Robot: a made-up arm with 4 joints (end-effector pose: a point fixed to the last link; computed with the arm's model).
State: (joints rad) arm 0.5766 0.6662 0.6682 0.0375
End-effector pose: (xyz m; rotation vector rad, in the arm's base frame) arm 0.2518 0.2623 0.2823 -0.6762 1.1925 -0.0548
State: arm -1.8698 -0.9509 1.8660 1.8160
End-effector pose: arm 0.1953 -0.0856 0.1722 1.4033 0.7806 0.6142
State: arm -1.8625 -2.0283 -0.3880 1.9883
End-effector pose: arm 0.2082 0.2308 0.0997 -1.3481 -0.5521 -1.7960
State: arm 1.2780 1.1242 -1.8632 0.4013
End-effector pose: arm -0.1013 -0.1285 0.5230 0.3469 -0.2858 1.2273
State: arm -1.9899 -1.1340 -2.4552 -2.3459
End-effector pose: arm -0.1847 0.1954 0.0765 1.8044 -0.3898 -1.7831
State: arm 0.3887 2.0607 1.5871 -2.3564
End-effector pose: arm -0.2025 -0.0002 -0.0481 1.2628 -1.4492 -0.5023
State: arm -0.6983 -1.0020 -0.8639 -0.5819
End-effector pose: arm -0.4190 0.0038 0.0533 0.6153 -1.2756 -0.4732
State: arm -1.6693 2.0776 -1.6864 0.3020
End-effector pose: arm -0.0750 0.0249 -0.2890 -2.5787 -1.4915 0.2493
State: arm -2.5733 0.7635 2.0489 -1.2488
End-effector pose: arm -0.0055 0.2237 0.4653 -0.6685 -0.0718 -0.7597
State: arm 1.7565 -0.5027 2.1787 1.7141
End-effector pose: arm -0.1324 -0.1394 0.1675 0.3089 -1.5583 1.6005
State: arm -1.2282 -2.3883 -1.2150 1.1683
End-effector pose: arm 0.0892 0.2597 -0.1649 -2.1301 0.7181 -0.4933
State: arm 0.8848 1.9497 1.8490 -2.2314
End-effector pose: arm -0.2630 0.0222 0.0205 0.9804 -1.3543 -0.7509
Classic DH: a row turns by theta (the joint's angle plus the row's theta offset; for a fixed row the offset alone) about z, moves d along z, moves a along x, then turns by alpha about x. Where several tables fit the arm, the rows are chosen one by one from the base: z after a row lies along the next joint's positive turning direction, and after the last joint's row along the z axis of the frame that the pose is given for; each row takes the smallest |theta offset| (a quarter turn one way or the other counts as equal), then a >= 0, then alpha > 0; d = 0 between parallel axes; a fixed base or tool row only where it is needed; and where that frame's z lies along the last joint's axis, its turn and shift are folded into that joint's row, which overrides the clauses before.
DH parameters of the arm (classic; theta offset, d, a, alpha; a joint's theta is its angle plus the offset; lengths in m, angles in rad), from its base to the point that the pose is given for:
base (fixed): 0 0.146 0 -1.5708
joint 1: 1.5708 0.079 0.021 -1.5708
joint 2: 0 0.063 0.016 1.5708
joint 3: 0 0.023 -0.118 1.5708
joint 4: -1.5708 -0.056 0.037 1.5708
tool (fixed): 1.5708 0.277 0 0

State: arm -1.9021 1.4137 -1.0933 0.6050
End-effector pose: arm -0.0239 0.1357 -0.2611 -1.5218 -2.2001 -0.0495
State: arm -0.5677 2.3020 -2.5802 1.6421
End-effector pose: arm -0.1648 0.1736 0.3147 -0.8621 0.7407 2.1276
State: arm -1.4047 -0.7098 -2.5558 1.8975
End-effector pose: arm 0.1962 -0.0662 0.0999 0.3294 1.6161 -1.4530
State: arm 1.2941 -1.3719 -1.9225 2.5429
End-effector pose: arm -0.0995 0.0815 0.0347 1.9057 -1.8486 0.1146
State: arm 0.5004 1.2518 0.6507 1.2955
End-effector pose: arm 0.1165 0.1356 0.3841 -0.1153 0.6743 -0.6246
